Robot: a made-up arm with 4 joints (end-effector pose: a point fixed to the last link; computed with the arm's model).
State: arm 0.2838 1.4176 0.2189 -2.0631
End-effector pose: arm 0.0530 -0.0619 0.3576 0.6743 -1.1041 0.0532
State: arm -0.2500 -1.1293 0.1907 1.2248
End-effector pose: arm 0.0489 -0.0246 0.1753 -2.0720 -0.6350 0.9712
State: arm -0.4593 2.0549 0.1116 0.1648
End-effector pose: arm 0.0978 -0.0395 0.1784 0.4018 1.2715 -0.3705
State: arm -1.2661 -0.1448 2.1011 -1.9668
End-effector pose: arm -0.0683 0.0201 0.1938 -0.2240 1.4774 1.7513
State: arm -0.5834 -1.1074 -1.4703 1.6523
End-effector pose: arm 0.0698 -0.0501 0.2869 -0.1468 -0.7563 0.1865
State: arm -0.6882 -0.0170 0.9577 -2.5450
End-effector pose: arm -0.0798 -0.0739 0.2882 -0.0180 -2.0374 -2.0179
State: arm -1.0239 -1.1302 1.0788 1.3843
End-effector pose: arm 0.0723 -0.0312 0.1741 -2.2527 -0.3117 0.6720
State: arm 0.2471 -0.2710 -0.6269 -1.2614
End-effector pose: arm 0.0203 -0.1536 0.3342 -0.1821 -0.6909 -2.0146
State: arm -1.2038 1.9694 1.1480 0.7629
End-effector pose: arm 0.0318 0.0314 0.2478 1.2887 2.1057 1.1039
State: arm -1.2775 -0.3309 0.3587 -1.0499
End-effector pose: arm -0.0770 -0.1191 0.1917 -0.8726 -0.3956 2.9709
